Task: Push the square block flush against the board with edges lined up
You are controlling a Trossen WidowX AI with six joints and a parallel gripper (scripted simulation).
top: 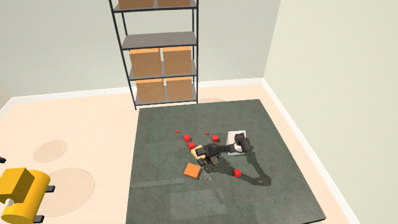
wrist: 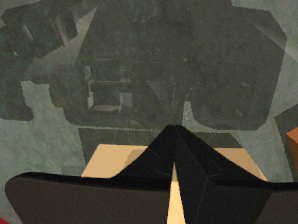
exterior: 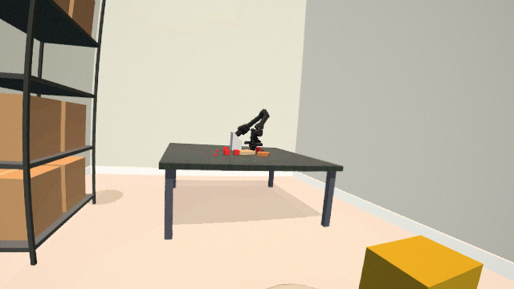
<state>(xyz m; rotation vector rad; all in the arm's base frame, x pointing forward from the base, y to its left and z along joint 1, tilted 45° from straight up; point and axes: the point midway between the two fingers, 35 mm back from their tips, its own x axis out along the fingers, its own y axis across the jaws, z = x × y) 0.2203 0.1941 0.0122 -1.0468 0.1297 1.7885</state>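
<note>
My gripper tip is 7 cm to the left of the tan flat piece, 6 cm short of it and 1 cm below it. Round my gripper tip: orange square block: 12 cm ahead, 7 cm to the left, 1 cm above.
</note>
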